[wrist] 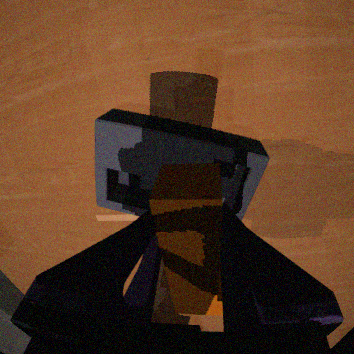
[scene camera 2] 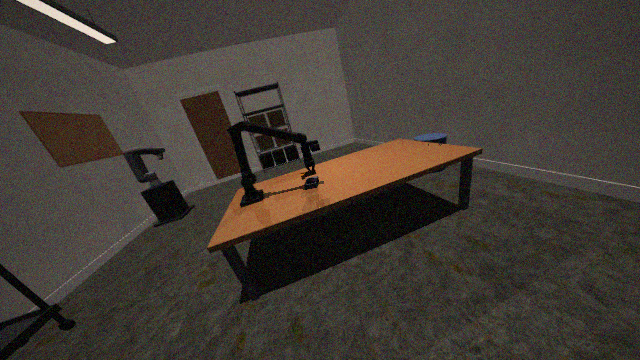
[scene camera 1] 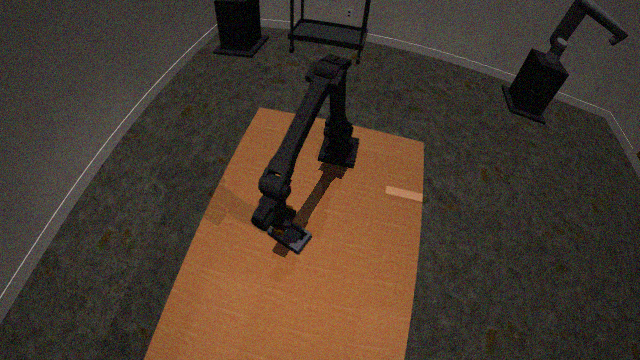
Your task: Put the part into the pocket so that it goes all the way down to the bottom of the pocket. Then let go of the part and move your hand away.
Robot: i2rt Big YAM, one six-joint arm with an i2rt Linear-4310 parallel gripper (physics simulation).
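Pixels of known places: gripper, fingertip midpoint: (wrist: 191, 211) (scene camera 2: 312, 173) (scene camera 1: 280, 228); arm's base, origin of the base link: (scene camera 2: 252, 196) (scene camera 1: 339, 148).
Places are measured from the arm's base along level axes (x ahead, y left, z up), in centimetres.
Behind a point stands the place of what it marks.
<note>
The part, an orange block (wrist: 182, 247) {x 47.2, y -10.8, z 8.7 cm}, stands between the fingers of my gripper (wrist: 191, 211) {x 47.8, y -11.1, z 6.6 cm} (scene camera 2: 310, 172) {x 47.8, y -11.1, z 6.6 cm}, which is shut on it. In the wrist view its far end overlaps the pocket block, and shadows fall across its face. The pocket block, a grey, shallow, rectangular tray (wrist: 110, 137) {x 50.6, y -4.6, z 0.8 cm} (scene camera 1: 302, 244) {x 49.2, y -2.7, z 0.7 cm} (scene camera 2: 312, 184) {x 45.2, y -15.8, z 0.1 cm}, lies on the table, turned at an angle to the part in the wrist view. In scene camera 1 my hand is over the tray's rear left side and hides much of it. The part's lower end and its height over the pocket floor are hard to tell.
The orange-brown wooden table (scene camera 1: 300, 310) {x 72.6, y 3.1, z -2.9 cm} (scene camera 2: 380, 170) {x 94.5, y -23.4, z -2.9 cm} carries the arm's base (scene camera 1: 338, 151) {x 4.1, y 0.3, z 2.4 cm} behind the tray. A pale strip (scene camera 1: 404, 193) shows near the table's right edge. A dark cart (scene camera 1: 327, 32) and two pedestals stand on the floor beyond.
</note>
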